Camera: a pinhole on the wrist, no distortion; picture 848 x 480 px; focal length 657.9 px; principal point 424.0 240.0 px. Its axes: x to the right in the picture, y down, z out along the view. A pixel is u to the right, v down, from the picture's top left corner.
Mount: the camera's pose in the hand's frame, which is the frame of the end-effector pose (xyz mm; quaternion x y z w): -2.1 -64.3 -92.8 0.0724 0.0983 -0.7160 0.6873
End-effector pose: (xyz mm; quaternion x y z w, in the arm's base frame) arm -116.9 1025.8 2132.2 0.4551 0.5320 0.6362 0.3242
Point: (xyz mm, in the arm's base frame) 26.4 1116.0 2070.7
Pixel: 275 251
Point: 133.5 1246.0 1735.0
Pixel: 766 252
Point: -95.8 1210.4 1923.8
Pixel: outside the picture
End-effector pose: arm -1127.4 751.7 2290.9 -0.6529 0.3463 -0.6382 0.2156
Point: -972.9 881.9 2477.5
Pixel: 769 306
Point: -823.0 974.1 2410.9
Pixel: 662 69
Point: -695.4 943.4 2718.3
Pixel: 814 395
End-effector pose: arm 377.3 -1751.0 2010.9 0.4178 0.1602 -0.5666 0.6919
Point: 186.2 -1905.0 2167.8
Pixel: 363 94
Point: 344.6 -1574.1 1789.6
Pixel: behind the camera
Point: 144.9 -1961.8 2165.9
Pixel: 411 155
